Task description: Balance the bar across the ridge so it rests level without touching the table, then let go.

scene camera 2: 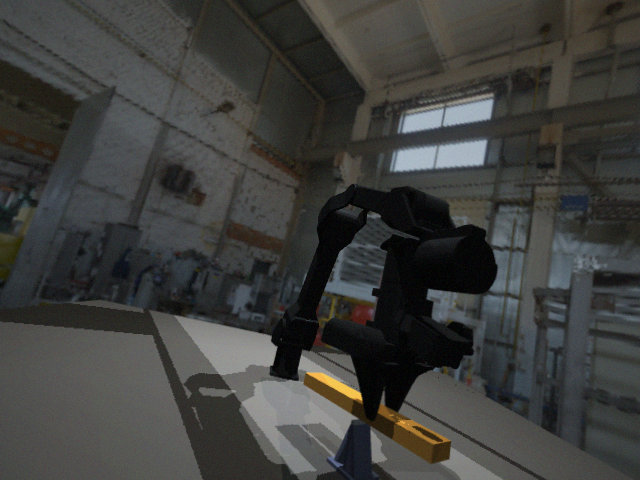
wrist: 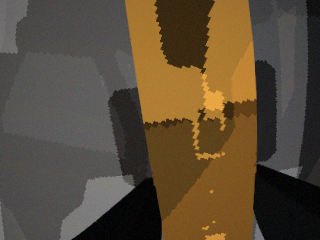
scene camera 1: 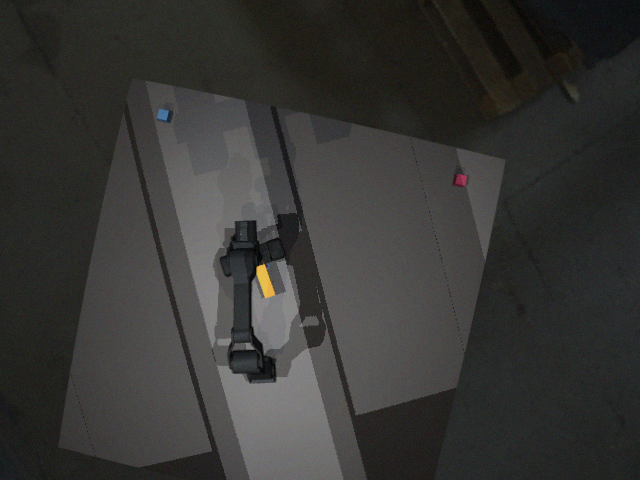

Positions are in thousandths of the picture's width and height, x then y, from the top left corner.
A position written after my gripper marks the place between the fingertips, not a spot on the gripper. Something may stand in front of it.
My gripper (scene camera 2: 595, 872) carries a bar (wrist: 614, 306).
My gripper shows as well in the wrist view (wrist: 636, 765).
